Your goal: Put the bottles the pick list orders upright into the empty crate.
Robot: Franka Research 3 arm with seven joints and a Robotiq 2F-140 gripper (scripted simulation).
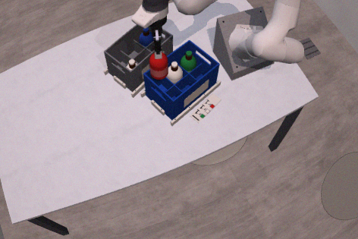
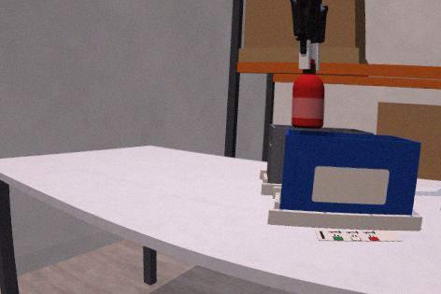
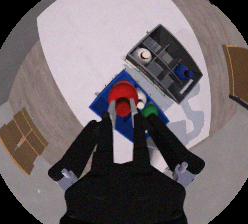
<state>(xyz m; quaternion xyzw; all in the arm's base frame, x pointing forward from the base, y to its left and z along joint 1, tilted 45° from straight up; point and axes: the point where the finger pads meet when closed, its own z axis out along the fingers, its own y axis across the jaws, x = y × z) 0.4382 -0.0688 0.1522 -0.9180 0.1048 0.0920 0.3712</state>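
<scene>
Now: hand 80 mm above the red bottle. Also, from my hand: green bottle 260 mm below, 160 mm behind, 70 mm to the right; grey crate 260 mm below, 200 mm to the right, 40 mm ahead; blue crate 260 mm below, 100 mm behind.
</scene>
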